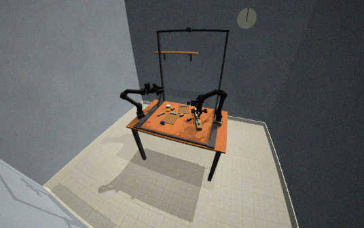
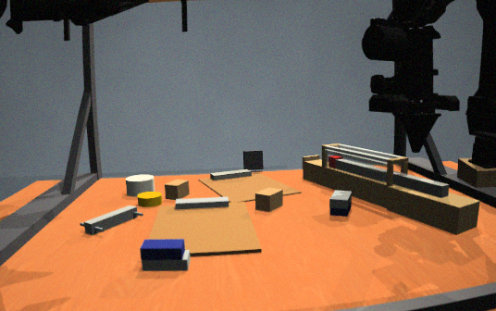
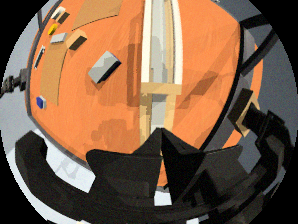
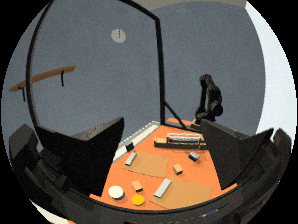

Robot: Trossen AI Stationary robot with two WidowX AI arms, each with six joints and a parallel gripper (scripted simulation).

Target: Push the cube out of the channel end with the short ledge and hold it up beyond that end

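My left hand is 14 cm past the tan channel, 2 cm to the left of it and 9 cm above it. Also, from my left hand: yellow disc: 25 cm behind, 45 cm to the right, 14 cm below; then pegged bar: 13 cm behind, 52 cm to the right, 13 cm below.
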